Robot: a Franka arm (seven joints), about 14 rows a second.
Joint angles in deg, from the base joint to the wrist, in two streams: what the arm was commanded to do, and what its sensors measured. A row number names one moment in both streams.
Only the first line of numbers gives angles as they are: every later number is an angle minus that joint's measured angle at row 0.
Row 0, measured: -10.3 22.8 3.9 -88.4 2.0 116.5 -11.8
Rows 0 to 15, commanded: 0.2 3.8 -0.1 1.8 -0.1 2.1 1.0; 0.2 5.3 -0.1 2.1 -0.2 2.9 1.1; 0.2 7.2 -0.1 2.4 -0.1 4.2 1.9; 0.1 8.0 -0.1 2.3 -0.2 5.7 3.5; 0.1 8.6 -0.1 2.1 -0.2 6.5 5.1; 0.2 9.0 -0.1 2.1 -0.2 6.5 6.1; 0.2 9.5 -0.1 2.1 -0.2 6.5 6.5; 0.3 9.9 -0.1 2.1 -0.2 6.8 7.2; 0.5 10.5 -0.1 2.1 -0.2 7.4 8.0; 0.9 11.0 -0.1 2.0 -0.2 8.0 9.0; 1.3 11.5 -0.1 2.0 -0.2 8.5 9.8; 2.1 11.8 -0.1 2.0 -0.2 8.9 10.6; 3.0 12.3 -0.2 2.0 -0.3 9.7 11.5; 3.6 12.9 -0.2 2.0 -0.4 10.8 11.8; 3.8 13.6 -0.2 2.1 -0.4 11.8 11.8; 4.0 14.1 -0.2 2.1 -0.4 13.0 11.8
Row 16, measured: 3.5 12.2 0.0 0.4 0.0 11.5 10.7
